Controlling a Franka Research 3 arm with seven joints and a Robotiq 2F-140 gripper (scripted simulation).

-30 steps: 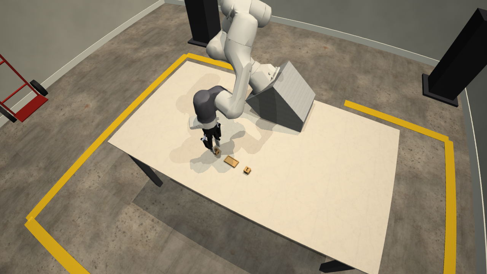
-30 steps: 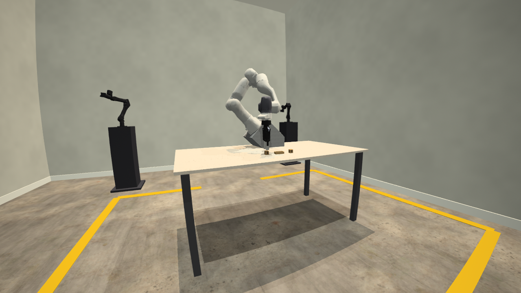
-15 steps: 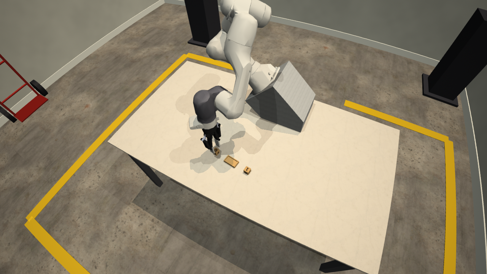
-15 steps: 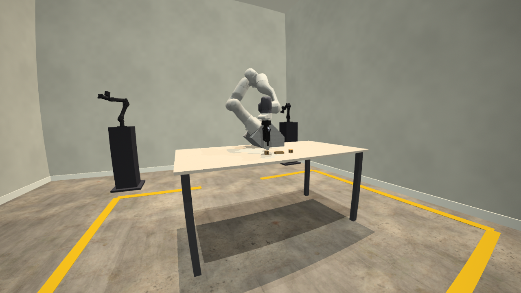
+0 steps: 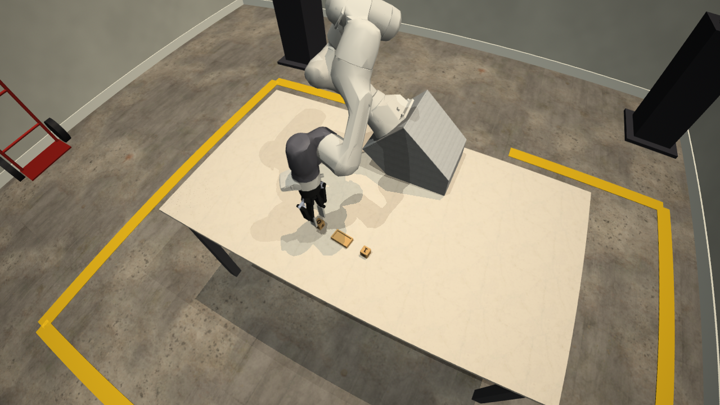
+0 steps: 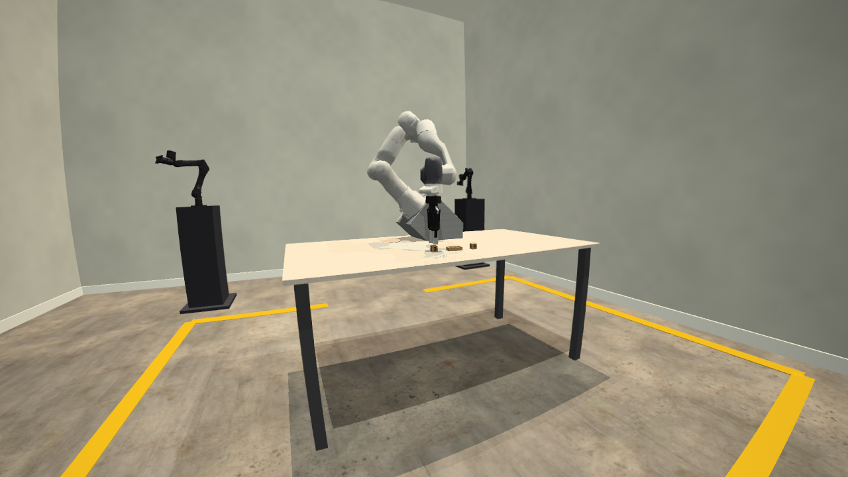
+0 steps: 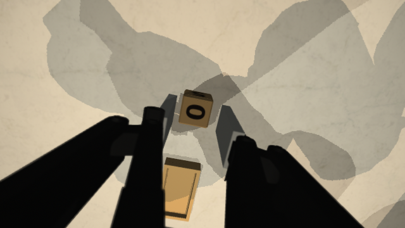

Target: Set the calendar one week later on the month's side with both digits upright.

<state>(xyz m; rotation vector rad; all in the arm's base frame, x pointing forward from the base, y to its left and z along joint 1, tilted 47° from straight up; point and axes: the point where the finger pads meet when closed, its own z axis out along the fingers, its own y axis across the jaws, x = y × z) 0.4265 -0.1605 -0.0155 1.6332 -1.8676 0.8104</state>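
Now: the wooden digit cube 6 cm below my hand. Also, from my hand: wooden tray: 1 cm ahead, 11 cm to the left, 6 cm below.
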